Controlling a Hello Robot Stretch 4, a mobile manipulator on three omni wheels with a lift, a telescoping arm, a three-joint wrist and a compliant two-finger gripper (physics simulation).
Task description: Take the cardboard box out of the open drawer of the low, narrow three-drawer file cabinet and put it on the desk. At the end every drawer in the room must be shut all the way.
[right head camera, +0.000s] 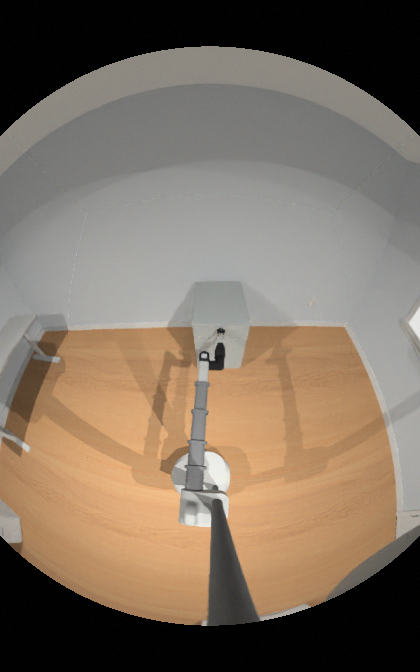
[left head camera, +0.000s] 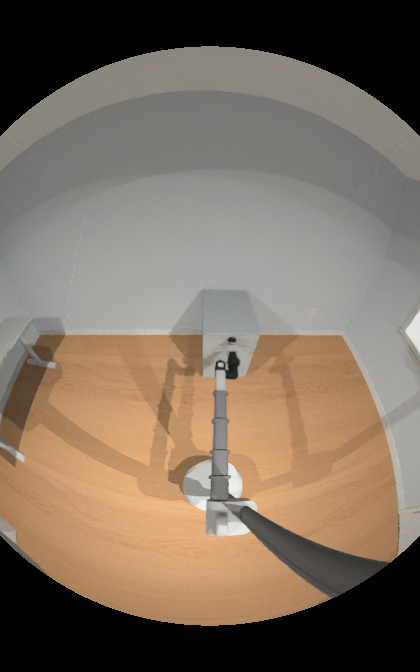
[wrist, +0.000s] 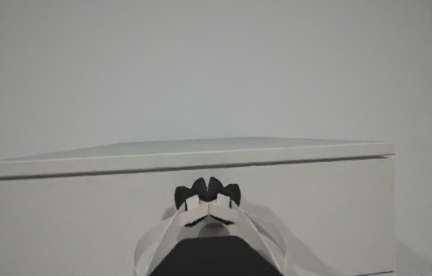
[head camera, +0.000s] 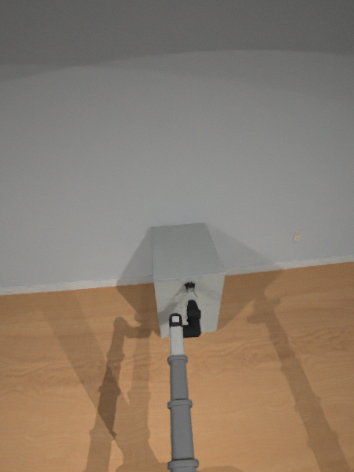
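Note:
A narrow pale grey file cabinet (head camera: pixel 185 250) (left head camera: pixel 226 310) (right head camera: pixel 218 302) stands against the wall. Its top drawer front (wrist: pixel 330 210) fills the lower part of the wrist view, under the edge of the top panel, and looks flush. My gripper (head camera: pixel 189 286) (left head camera: pixel 231 340) (right head camera: pixel 220 331) (wrist: pixel 207 192) is shut, with its black fingertips together in front of the upper part of that drawer front. No object shows between them. Whether the tips touch the front cannot be told. The cardboard box does not show in these views. The lower drawers are partly hidden by the arm and wrist.
A pale table (left head camera: pixel 12 332) (right head camera: pixel 15 334) with splayed legs stands at the left edge; it may be the desk. A pale piece of furniture (right head camera: pixel 10 527) shows at the lower left. The wall is directly behind the cabinet. A white-framed panel (left head camera: pixel 414 327) is on the right wall.

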